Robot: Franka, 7 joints.
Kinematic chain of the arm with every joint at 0, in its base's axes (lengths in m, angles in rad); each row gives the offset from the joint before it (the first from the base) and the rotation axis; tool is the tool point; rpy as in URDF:
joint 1: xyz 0 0 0.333 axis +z
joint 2: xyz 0 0 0 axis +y
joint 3: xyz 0 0 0.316 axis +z
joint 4: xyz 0.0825 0 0 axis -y
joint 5: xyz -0.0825 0 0.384 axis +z
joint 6: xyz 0 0 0 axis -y
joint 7: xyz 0.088 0 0 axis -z
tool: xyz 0 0 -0.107 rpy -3.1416 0 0
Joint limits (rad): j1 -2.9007..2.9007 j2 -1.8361..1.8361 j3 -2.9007..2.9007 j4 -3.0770..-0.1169 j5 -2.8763..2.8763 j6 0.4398..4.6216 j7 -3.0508..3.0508
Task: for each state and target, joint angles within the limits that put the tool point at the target. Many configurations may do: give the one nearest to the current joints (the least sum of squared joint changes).
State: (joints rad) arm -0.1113 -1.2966 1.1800 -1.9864 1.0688 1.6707 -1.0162
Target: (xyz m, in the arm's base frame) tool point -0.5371 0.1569 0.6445
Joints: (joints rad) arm 0.7007 -1.6116 0.8043 -1.6821 1.0737 1.6205 -1.0162
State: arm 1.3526 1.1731 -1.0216 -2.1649 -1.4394 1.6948 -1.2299
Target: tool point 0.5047 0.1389 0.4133
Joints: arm 1.6635 1.1178 -1.4106 -2.1526 -1.4235 1.4716 -1.2299
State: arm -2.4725 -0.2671 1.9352 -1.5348 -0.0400 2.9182 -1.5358
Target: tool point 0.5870 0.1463 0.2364
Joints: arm -2.1643 -0.5743 2.3802 -2.1064 -0.0782 2.7874 -1.5358
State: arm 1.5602 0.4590 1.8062 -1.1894 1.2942 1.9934 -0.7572
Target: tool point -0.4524 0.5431 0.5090
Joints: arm 1.3153 0.8840 1.2723 -1.4768 1.2480 2.0628 -0.7572
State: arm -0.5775 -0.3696 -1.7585 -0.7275 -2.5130 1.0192 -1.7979
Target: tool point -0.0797 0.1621 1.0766
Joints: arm -0.8426 -0.1540 -1.8559 -0.1993 -2.6045 1.1036 -1.7979
